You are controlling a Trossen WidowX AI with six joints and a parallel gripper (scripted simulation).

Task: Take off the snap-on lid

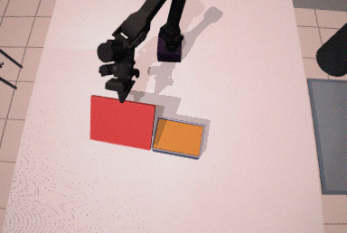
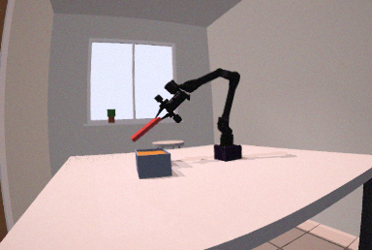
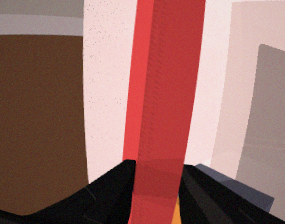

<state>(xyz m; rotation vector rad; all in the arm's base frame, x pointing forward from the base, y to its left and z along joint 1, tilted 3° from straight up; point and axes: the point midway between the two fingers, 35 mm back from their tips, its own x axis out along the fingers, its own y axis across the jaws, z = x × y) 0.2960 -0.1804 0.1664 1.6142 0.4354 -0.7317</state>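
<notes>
Now: the red lid 7 cm ahead of my gripper tip, 1 cm to the right of it and 4 cm below it. The rest, counted from my gripper tip: storage box (10 cm ahead, 20 cm to the left, 18 cm below).
</notes>
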